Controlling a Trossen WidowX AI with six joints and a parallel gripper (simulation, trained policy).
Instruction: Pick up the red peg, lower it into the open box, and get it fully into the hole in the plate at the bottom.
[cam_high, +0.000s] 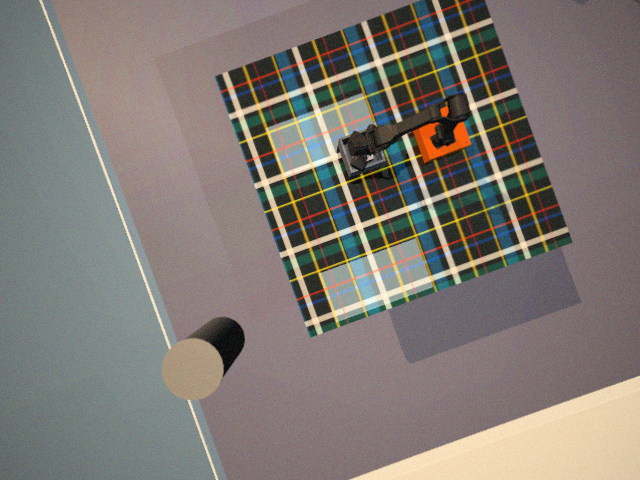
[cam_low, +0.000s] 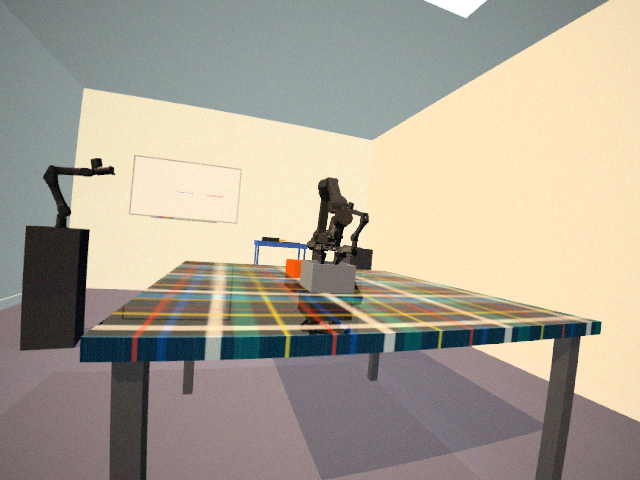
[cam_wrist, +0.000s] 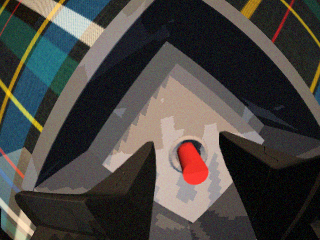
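The red peg lies 1 cm behind my gripper tip, 1 cm to the left of it and 2 cm below it. The rest, counted from my gripper tip: grey plate (1 cm behind, 1 cm to the left, 2 cm below); then grey box (1 cm behind, 1 cm to the left, 4 cm below).
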